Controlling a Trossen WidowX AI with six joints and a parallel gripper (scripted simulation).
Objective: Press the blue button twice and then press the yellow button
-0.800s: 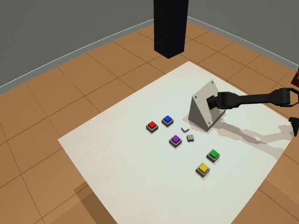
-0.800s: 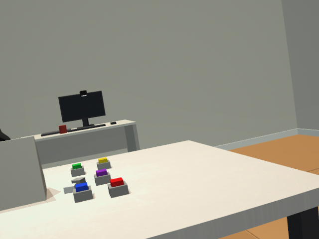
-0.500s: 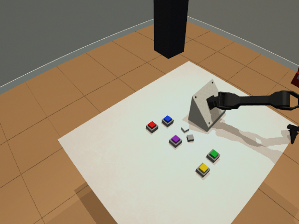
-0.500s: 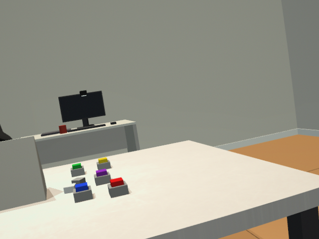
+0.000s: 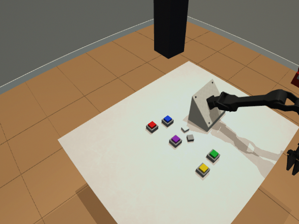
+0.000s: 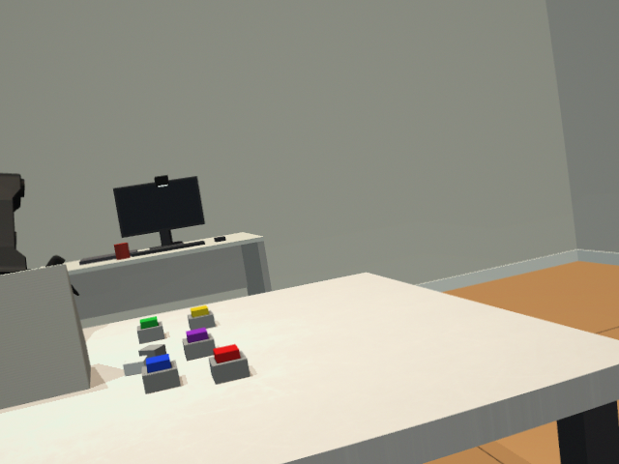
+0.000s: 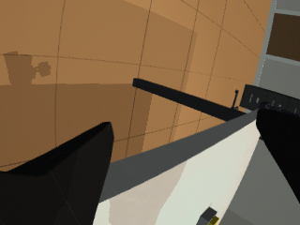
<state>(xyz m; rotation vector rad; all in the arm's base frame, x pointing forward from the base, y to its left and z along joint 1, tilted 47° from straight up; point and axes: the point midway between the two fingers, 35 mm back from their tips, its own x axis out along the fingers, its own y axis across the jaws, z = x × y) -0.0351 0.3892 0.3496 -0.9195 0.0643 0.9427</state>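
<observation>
My gripper tip is 64 cm to the left of the blue button, 22 cm short of it and 1 cm above it. Round my gripper tip: green button (33 cm to the right, 20 cm ahead, 1 cm below); purple button (52 cm to the right, 28 cm ahead, 1 cm below); yellow button (31 cm to the right, 30 cm ahead, 1 cm below).
</observation>
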